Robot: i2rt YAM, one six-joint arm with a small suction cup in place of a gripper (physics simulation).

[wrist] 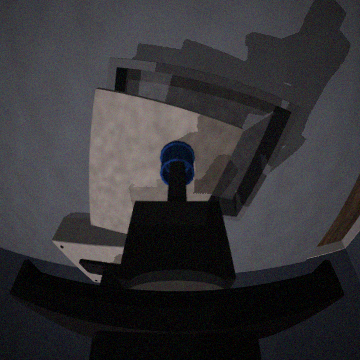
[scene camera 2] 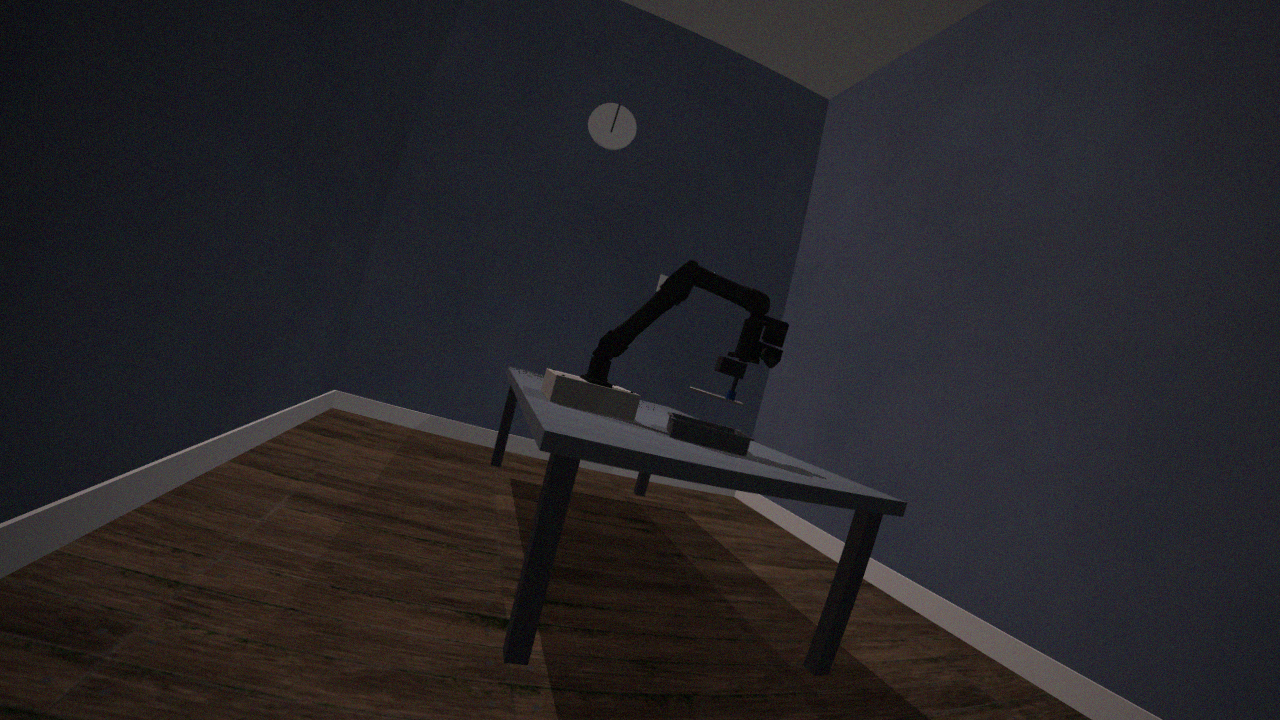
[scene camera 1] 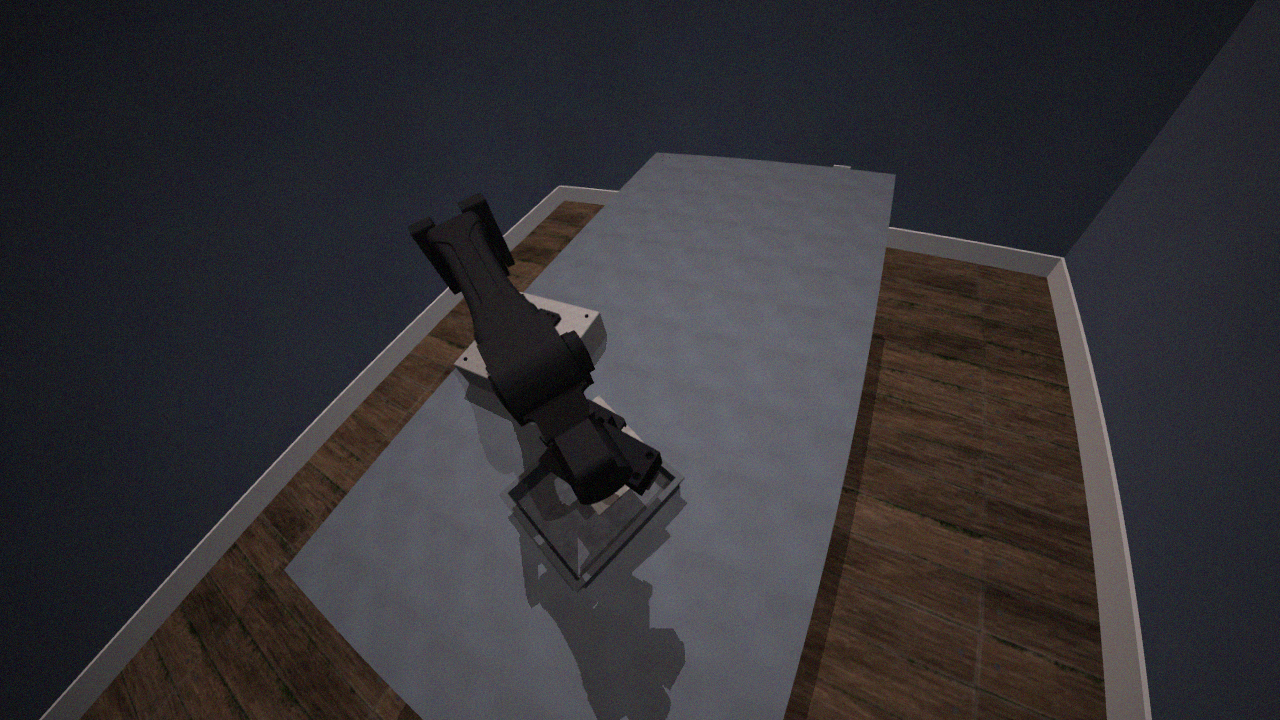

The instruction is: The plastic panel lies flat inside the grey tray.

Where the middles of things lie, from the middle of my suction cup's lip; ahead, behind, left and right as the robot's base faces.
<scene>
Now: suction cup 12 cm above the grey tray (scene camera 2: 681, 427), 5 cm past it and 1 cm to the left of it. Round my suction cup: plastic panel (wrist: 128, 131) 3 cm to the left, 3 cm behind, 1 cm below.
</scene>
